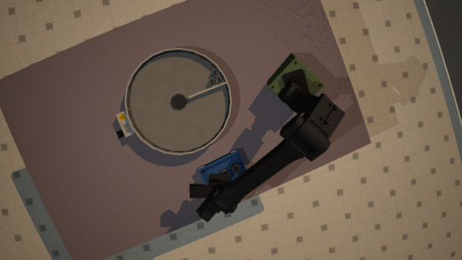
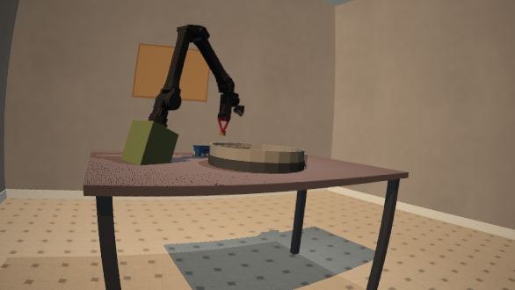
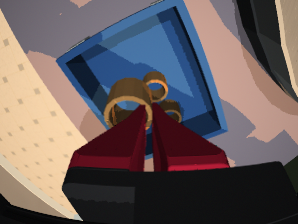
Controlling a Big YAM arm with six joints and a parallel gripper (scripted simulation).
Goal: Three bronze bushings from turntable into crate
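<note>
My gripper is now 40 mm past the blue crate, 10 mm to the right of it and 120 mm above it. Round my hand: turntable: 50 mm ahead, 340 mm to the right, 90 mm below.
</note>
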